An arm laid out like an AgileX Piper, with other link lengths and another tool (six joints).
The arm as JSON. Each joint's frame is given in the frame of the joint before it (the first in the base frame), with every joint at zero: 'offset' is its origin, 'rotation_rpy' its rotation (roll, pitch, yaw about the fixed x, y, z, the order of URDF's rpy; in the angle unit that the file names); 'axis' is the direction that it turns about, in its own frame. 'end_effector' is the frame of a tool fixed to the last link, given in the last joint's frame.
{
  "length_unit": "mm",
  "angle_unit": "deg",
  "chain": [
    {
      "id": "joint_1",
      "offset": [
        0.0,
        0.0,
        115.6
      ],
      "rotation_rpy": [
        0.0,
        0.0,
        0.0
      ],
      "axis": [
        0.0,
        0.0,
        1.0
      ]
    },
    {
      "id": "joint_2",
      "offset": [
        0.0,
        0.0,
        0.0
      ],
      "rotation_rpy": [
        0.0,
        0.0,
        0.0
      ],
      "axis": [
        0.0,
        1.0,
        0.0
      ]
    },
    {
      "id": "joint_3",
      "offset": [
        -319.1,
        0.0,
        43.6
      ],
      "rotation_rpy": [
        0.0,
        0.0,
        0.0
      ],
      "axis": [
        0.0,
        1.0,
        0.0
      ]
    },
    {
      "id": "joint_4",
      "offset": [
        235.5,
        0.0,
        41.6
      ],
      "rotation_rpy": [
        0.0,
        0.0,
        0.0
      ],
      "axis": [
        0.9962,
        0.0,
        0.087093
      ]
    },
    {
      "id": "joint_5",
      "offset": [
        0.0,
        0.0,
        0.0
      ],
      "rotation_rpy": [
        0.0,
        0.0,
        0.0
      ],
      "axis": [
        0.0,
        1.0,
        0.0
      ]
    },
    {
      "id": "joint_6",
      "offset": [
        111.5,
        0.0,
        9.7
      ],
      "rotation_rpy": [
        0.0,
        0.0,
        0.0
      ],
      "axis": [
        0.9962,
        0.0,
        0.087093
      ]
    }
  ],
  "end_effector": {
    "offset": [
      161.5,
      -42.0,
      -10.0
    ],
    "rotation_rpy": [
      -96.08,
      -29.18,
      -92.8
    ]
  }
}
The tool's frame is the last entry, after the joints.
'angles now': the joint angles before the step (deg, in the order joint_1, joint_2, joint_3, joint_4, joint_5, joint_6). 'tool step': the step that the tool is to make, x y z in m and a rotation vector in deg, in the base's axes. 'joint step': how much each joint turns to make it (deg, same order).
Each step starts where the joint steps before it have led.
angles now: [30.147, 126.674, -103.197, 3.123, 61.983, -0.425]
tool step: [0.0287, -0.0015, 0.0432, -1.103, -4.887, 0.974]
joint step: [-0.005, 0.004, -9.499, -3.545, 5.821, -0.005]
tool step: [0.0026, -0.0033, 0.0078, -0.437, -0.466, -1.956]
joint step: [0.005, 0.221, -2.153, -1.111, 1.783, 2.144]
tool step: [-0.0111, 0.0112, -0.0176, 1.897, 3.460, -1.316]
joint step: [0.004, 1.768, -0.107, 3.216, 0.377, 0.900]
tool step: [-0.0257, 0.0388, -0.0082, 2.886, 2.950, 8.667]
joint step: [2.835, 0.079, 1.330, 5.335, 0.082, -6.833]
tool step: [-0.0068, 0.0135, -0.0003, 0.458, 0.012, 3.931]
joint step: [1.379, 0.005, 0.073, 0.875, 0.015, -2.766]
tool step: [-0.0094, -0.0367, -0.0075, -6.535, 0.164, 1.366]
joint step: [0.001, -2.155, 6.227, -5.385, -0.224, -0.247]
